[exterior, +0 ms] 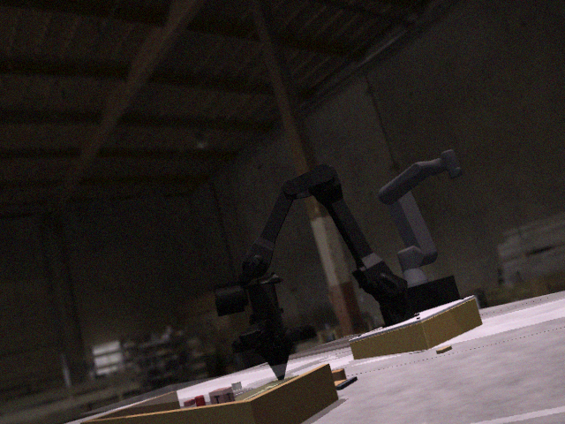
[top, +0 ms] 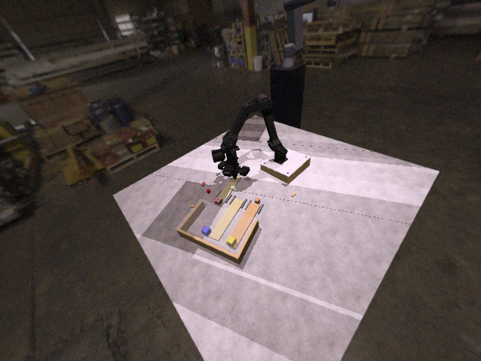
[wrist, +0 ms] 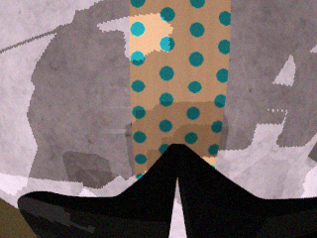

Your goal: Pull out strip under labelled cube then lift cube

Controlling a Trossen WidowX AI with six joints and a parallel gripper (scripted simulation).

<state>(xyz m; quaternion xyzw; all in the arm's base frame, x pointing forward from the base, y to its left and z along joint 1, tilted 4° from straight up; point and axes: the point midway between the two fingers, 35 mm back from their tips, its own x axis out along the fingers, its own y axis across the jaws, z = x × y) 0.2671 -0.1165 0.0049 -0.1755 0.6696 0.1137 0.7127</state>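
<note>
Now: the dotted strip 8 cm ahead of my gripper tip and 4 cm to the left of it. From my gripper tip the other things lie so: white cube (12 cm to the right, 5 cm ahead); pink labelled cube (18 cm ahead, 9 cm to the left, 2 cm above); pink piece (16 cm ahead, 11 cm to the right).
</note>
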